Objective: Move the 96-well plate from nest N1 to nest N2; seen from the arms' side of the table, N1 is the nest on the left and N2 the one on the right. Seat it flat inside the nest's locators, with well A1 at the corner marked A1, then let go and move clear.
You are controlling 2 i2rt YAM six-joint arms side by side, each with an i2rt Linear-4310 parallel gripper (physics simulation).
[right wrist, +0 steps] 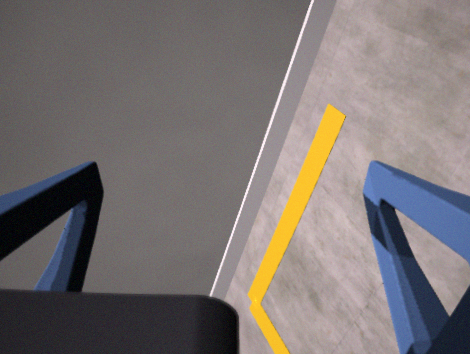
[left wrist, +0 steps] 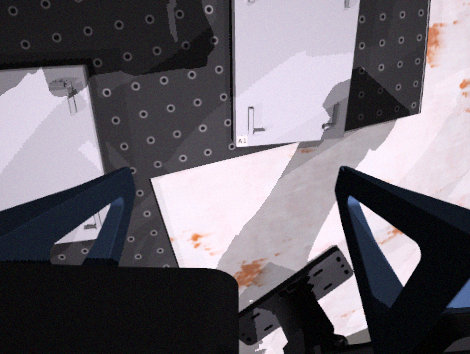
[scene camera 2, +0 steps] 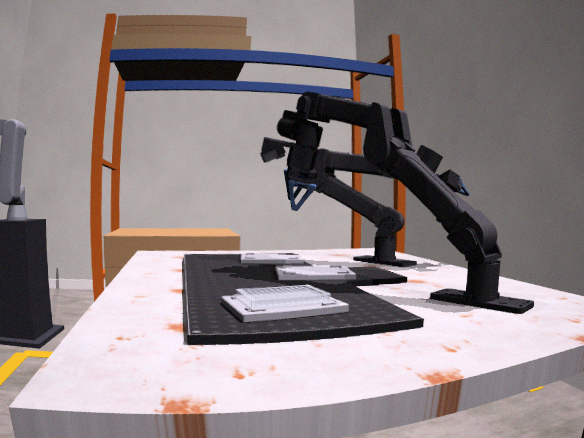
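Pixels of known places: left gripper, fingertip midpoint: (left wrist: 234,178) (scene camera 2: 292,205); right gripper, fingertip midpoint: (right wrist: 233,176); left arm's base, origin of the base link: (scene camera 2: 480,302); right arm's base, origin of the base link: (left wrist: 289,296) (scene camera 2: 384,262).
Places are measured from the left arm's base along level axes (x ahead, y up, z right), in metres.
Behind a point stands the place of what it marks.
The clear 96-well plate (scene camera 2: 282,296) @[x 0.329, y 0.039, z 0.154 m] sits in nest N1 (scene camera 2: 280,315) @[x 0.352, y 0.019, z 0.126 m], the white nest nearest the camera in the scene view; its A1 corner cannot be read there. Nest N2 (scene camera 2: 267,258) @[x 0.047, y 0.025, z 0.602 m] (left wrist: 295,35) @[x 0.033, y 0.025, z 0.639 m] is the farthest nest. In the left wrist view it is empty, with corner locators and an A1 label at its lower-left corner. My left gripper (scene camera 2: 295,196) @[x 0.025, y 0.165, z 0.526 m] (left wrist: 234,178) @[x 0.025, y 0.165, z 0.526 m] is open and empty, high above the board, with N2 ahead of its fingers. My right gripper (scene camera 2: 463,188) (right wrist: 233,176) @[x -0.475, y 0.161, z 0.313 m] is open and empty, folded back, partly hidden behind the left arm and facing floor and wall.
A third white nest (scene camera 2: 317,273) @[x 0.096, y 0.025, z 0.346 m] (left wrist: 45,150) @[x 0.078, y 0.025, z 0.404 m] stands empty between N1 and N2. The nests stand on a black perforated board (scene camera 2: 210,320) @[x 0.438, y 0.013, z 0.171 m] (left wrist: 150,115) @[x 0.047, y 0.013, z 0.492 m] on the rust-stained table (scene camera 2: 115,380) @[x 0.613, y 0.000, z 0.046 m]. The right arm's base (scene camera 2: 385,260) @[x -0.256, y 0.011, z 0.457 m] (left wrist: 327,275) @[x -0.277, y 0.010, z 0.545 m] stands beyond the board's edge.
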